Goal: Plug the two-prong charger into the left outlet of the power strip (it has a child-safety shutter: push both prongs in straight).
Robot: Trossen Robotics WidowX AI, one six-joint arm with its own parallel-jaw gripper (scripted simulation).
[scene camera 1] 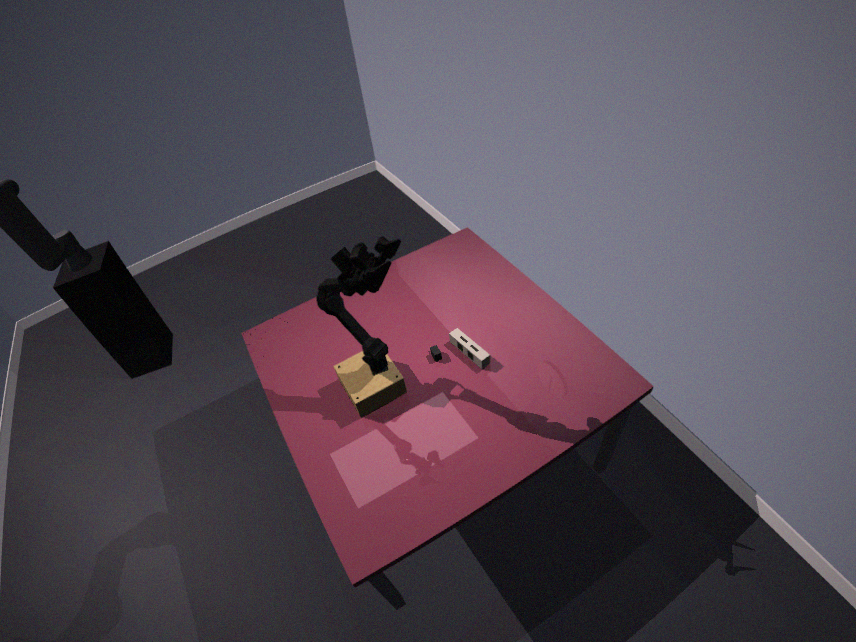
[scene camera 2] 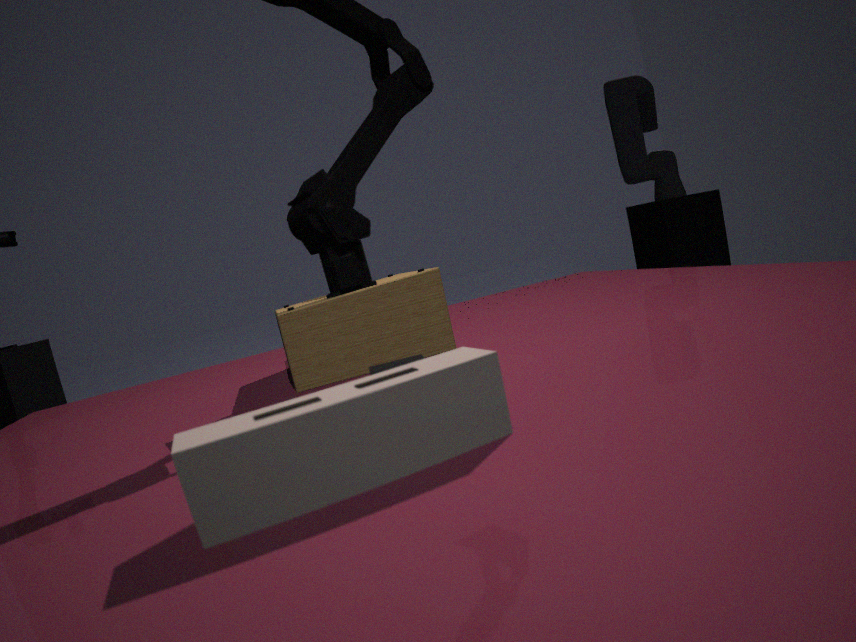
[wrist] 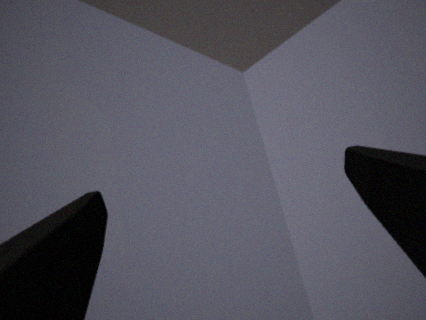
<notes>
The gripper [scene camera 1: 395, 250] is open, holding nothing.
The gripper also shows in the wrist view [wrist: 225, 180].
</notes>
